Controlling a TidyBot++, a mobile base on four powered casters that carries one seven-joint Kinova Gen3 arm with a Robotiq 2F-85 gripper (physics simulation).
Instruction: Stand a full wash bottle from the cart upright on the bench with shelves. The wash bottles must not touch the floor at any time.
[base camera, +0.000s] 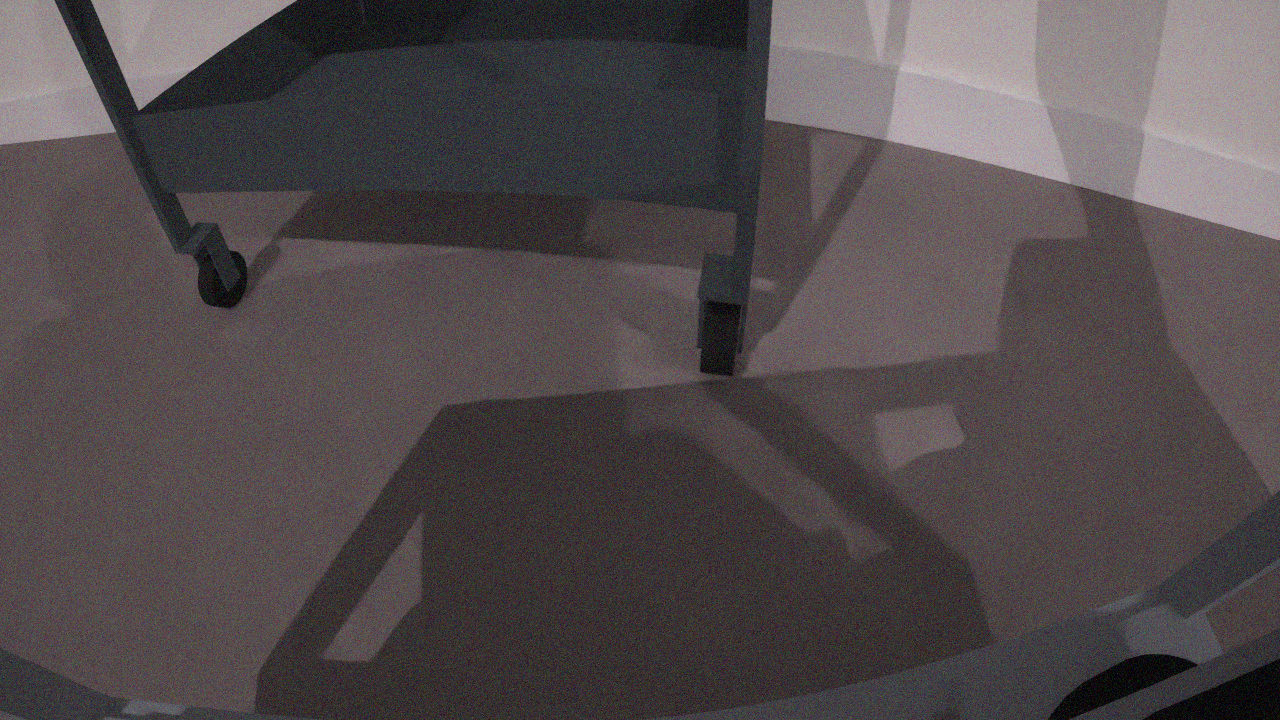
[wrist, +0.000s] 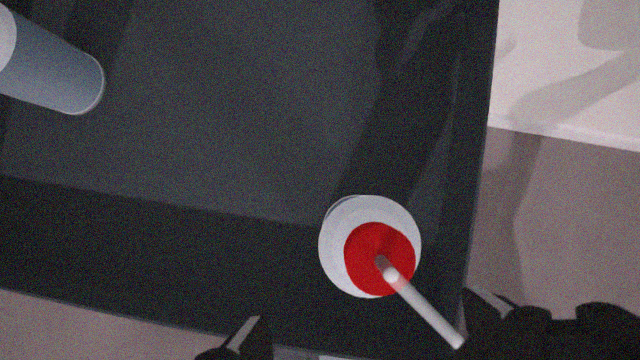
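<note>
A wash bottle (wrist: 370, 247) with a white shoulder, red cap and pale spout stands upright near a corner of the dark cart (wrist: 225, 135) (base camera: 447, 134) in the wrist view. It is seen from above, so its fill level is hidden. The spout points toward the lower right. Part of a second bottle (wrist: 55, 75), blue-grey with a white top, shows at the upper left. My gripper (wrist: 366, 324) is open and empty, its fingertips at the lower edge of the wrist view, apart from the near bottle. The bench with shelves does not show.
In the base camera view, the cart's casters (base camera: 221, 277) (base camera: 720, 335) rest on the floor ahead of my base. A pale wall (base camera: 966, 44) (wrist: 545, 60) stands behind and to the right of the cart. Parts of my base frame (base camera: 1011, 671) show along the bottom.
</note>
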